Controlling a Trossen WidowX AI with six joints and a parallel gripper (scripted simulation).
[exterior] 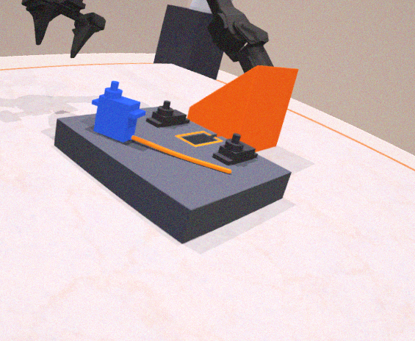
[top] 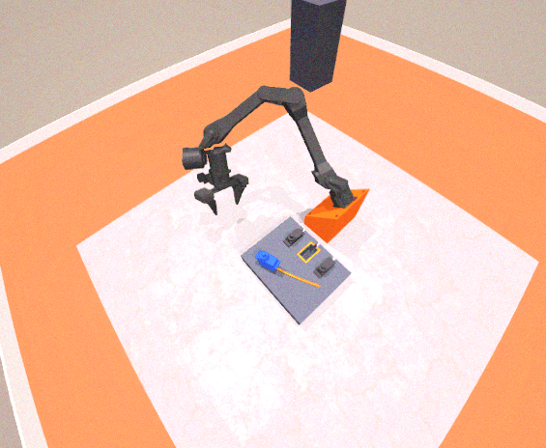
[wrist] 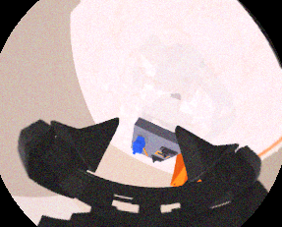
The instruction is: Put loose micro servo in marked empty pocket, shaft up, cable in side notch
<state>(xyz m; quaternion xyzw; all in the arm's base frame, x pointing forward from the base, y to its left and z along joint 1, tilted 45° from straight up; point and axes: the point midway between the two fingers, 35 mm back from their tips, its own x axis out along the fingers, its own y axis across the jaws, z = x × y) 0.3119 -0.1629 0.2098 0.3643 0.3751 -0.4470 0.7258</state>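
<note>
Right now the grey deck is 30 mm behind my gripper tip, 280 mm to the left of it and 110 mm below it.
</note>
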